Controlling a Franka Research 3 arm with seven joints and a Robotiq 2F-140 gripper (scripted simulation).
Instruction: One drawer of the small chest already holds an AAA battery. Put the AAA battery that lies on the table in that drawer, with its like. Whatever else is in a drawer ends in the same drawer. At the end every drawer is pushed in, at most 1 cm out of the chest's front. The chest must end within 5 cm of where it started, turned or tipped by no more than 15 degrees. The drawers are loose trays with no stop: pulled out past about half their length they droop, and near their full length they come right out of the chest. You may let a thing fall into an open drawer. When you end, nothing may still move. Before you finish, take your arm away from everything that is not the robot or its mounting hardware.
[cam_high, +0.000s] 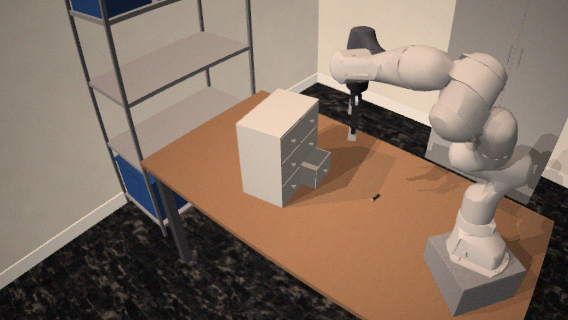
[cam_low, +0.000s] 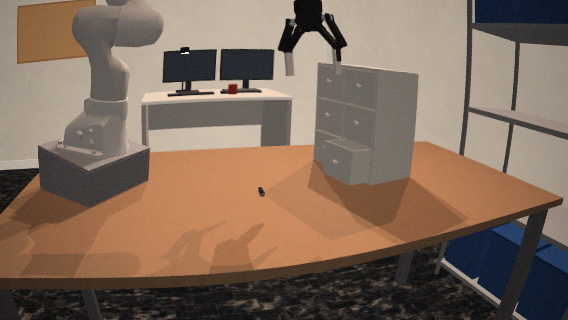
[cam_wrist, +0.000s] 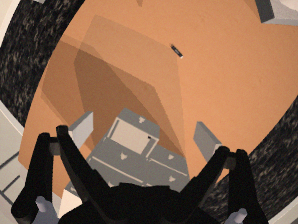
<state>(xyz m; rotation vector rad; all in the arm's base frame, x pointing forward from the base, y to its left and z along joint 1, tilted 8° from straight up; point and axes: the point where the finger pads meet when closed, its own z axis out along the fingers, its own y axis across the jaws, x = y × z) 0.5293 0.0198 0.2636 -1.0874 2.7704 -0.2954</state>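
Now: hand 30 cm above the AAA battery, 13 cm past it and 4 cm to the left of it.
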